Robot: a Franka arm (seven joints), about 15 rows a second.
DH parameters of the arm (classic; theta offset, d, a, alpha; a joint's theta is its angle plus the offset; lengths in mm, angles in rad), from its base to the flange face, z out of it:
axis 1: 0 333 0 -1.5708
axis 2: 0 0 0 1.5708
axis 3: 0 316 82.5 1.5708
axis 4: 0 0 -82.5 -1.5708
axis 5: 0 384 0 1.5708
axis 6: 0 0 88 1.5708
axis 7: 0 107 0 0
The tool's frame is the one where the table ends.
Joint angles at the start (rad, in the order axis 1, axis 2, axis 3, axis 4, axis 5, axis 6, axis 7):
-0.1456, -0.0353, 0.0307, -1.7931, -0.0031, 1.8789, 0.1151
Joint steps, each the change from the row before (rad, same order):
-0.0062, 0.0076, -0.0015, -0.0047, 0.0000, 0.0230, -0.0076
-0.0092, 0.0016, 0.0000, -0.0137, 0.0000, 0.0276, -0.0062
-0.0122, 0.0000, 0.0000, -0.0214, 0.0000, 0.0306, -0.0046
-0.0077, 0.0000, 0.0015, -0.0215, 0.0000, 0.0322, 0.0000
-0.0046, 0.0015, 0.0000, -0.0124, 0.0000, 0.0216, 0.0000
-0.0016, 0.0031, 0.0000, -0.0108, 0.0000, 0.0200, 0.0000
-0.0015, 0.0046, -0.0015, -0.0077, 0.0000, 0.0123, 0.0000
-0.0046, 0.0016, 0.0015, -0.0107, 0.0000, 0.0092, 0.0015
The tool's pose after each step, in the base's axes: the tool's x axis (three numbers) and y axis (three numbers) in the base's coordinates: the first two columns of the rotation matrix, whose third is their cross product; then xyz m. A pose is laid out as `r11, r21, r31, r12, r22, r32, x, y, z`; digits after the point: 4 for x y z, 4 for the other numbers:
0.9653, -0.2259, 0.1311, -0.2266, -0.9739, -0.0103, 0.5635, -0.0695, 0.5615
0.9630, -0.2285, 0.1432, -0.2293, -0.9733, -0.0108, 0.5645, -0.0749, 0.5566
0.9599, -0.2355, 0.1523, -0.2366, -0.9716, -0.0110, 0.5643, -0.0819, 0.5492
0.9568, -0.2410, 0.1629, -0.2424, -0.9701, -0.0120, 0.5644, -0.0854, 0.5418
0.9544, -0.2452, 0.1704, -0.2467, -0.9690, -0.0128, 0.5649, -0.0882, 0.5371
0.9530, -0.2465, 0.1764, -0.2481, -0.9686, -0.0135, 0.5659, -0.0893, 0.5320
0.9522, -0.2494, 0.1764, -0.2509, -0.9679, -0.0136, 0.5667, -0.0912, 0.5269
0.9516, -0.2538, 0.1733, -0.2554, -0.9667, -0.0136, 0.5662, -0.0929, 0.5216

